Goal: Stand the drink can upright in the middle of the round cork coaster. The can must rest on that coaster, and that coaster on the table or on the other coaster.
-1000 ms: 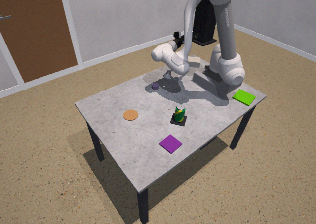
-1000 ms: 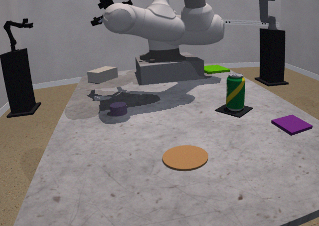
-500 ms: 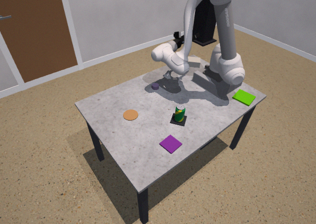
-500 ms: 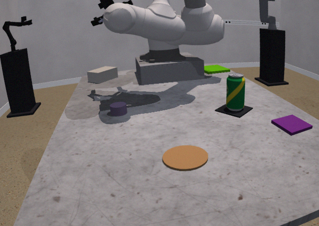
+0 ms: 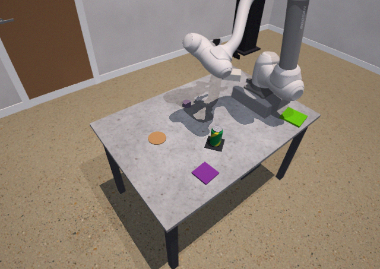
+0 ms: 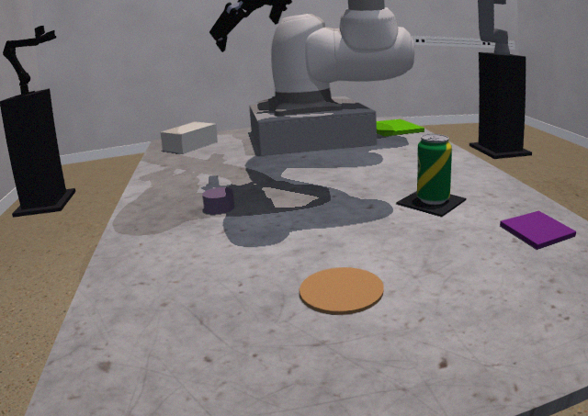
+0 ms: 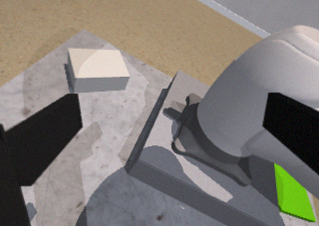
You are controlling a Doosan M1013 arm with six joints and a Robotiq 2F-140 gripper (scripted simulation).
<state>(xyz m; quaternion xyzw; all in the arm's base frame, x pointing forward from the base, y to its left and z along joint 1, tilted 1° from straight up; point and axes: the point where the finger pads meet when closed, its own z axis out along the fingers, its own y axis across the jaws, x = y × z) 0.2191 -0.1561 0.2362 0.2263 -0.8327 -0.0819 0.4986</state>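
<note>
The drink can is 35 cm ahead of my hand, 29 cm to the left of it and 26 cm below it. The rest, counted from my hand: green tile (44 cm to the left, 32 cm below, 25 cm behind); then beige block (30 cm below, 29 cm behind, 17 cm to the right); then black square coaster (35 cm ahead, 32 cm below, 29 cm to the left).
</note>
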